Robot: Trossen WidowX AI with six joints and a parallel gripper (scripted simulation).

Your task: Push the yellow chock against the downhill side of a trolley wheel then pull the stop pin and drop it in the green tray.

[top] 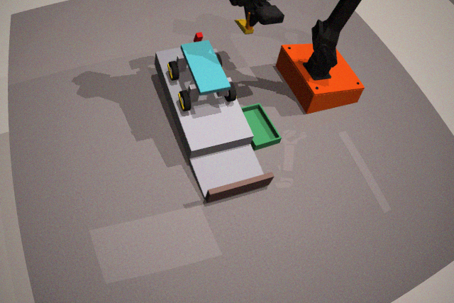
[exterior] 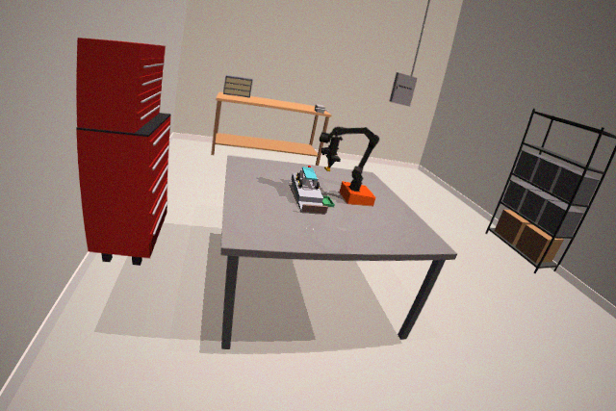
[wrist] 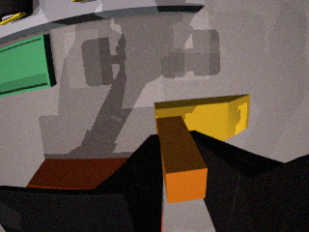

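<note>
Right now my gripper tip is 14 cm short of the red-headed stop pin, 5 cm above it and 1 cm to the left of it. The rest, counted from my gripper tip: trolley (16 cm ahead, 9 cm to the left, 6 cm below); then yellow chock (2 cm to the right, 1 cm below); then brown bar (35 cm to the left, 17 cm ahead, 15 cm below).
</note>
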